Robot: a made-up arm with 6 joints.
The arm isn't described. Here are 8 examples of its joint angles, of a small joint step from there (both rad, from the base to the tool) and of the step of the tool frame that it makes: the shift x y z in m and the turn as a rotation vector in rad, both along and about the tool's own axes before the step.
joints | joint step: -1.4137 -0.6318 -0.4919 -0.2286 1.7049 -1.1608 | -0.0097 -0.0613 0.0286 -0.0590 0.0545 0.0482
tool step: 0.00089 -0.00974 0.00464 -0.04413 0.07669 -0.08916
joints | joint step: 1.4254 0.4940 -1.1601 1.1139 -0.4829 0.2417 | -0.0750 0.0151 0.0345 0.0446 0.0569 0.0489
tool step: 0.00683 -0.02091 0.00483 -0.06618 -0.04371 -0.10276
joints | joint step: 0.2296 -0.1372 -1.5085 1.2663 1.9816 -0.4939 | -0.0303 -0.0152 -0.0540 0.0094 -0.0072 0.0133
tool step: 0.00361 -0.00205 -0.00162 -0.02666 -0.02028 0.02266
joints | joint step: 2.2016 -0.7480 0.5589 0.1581 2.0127 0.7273 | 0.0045 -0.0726 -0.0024 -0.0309 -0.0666 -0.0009
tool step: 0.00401 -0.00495 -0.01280 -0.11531 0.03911 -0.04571
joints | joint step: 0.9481 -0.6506 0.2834 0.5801 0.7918 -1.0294 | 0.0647 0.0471 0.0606 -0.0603 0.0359 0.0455
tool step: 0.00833 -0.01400 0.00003 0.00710 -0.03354 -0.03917
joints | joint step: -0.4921 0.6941 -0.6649 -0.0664 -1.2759 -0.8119 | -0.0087 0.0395 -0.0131 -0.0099 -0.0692 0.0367
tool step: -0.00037 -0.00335 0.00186 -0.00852 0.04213 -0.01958
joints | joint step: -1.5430 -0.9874 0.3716 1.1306 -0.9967 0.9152 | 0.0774 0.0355 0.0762 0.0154 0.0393 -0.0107
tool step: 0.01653 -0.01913 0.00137 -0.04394 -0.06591 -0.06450
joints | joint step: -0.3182 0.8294 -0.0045 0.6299 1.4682 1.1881 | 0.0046 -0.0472 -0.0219 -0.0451 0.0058 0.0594
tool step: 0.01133 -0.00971 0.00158 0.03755 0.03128 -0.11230
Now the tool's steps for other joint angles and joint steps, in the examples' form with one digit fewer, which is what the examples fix.
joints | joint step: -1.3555 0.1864 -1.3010 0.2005 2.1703 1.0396 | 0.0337 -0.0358 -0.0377 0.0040 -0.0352 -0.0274
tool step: -0.0005 -0.0075 0.0025 -0.0354 -0.0286 -0.0014
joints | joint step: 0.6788 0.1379 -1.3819 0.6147 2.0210 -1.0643 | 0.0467 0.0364 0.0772 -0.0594 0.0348 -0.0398
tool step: -0.0081 0.0002 0.0024 -0.0228 0.0393 -0.0539
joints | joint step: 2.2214 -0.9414 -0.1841 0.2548 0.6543 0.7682 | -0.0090 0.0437 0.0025 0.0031 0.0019 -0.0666
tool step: -0.0059 0.0029 0.0037 0.0077 -0.0476 0.0684
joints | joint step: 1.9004 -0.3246 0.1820 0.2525 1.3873 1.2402 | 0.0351 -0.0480 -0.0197 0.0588 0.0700 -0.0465
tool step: -0.0092 0.0091 -0.0074 -0.0116 0.0137 0.0964
